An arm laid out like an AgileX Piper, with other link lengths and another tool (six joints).
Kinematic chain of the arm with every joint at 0, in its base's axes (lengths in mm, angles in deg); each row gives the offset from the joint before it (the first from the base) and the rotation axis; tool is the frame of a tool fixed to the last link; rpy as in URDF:
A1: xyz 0 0 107.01 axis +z
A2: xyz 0 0 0 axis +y
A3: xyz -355.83 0 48.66 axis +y
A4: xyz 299.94 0 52.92 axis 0.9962 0 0.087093
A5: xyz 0 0 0 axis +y
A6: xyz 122.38 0 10.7 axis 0.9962 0 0.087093
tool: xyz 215.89 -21 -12.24 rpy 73.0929 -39.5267 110.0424
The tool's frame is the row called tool.
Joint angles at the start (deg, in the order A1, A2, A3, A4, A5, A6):
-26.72 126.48 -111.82 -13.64 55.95 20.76
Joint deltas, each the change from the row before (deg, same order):
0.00 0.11 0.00 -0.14 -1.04 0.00
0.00 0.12 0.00 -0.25 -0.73 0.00
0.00 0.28 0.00 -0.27 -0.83 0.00
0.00 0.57 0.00 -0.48 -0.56 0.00
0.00 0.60 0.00 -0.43 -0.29 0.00
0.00 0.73 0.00 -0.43 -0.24 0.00
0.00 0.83 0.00 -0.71 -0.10 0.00
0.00 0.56 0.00 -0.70 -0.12 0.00
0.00 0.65 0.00 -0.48 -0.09 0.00
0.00 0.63 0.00 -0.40 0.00 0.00
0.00 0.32 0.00 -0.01 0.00 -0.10
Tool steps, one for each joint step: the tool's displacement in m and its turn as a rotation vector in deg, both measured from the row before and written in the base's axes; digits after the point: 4 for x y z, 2 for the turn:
0.0051 -0.0026 0.0008 -0.49 -0.76 0.27
0.0032 -0.0024 0.0003 -0.46 -0.43 0.22
0.0035 -0.0026 -0.0013 -0.44 -0.37 0.25
0.0013 -0.0028 -0.0050 -0.39 0.23 0.23
-0.0001 -0.0020 -0.0059 -0.22 0.47 0.16
-0.0006 -0.0018 -0.0076 -0.14 0.63 0.15
-0.0021 -0.0027 -0.0086 -0.28 0.96 0.18
-0.0016 -0.0028 -0.0053 -0.40 0.70 0.19
-0.0015 -0.0017 -0.0068 -0.16 0.71 0.14
-0.0019 -0.0012 -0.0068 -0.06 0.74 0.10
-0.0007 0.0002 -0.0037 0.11 0.33 0.09

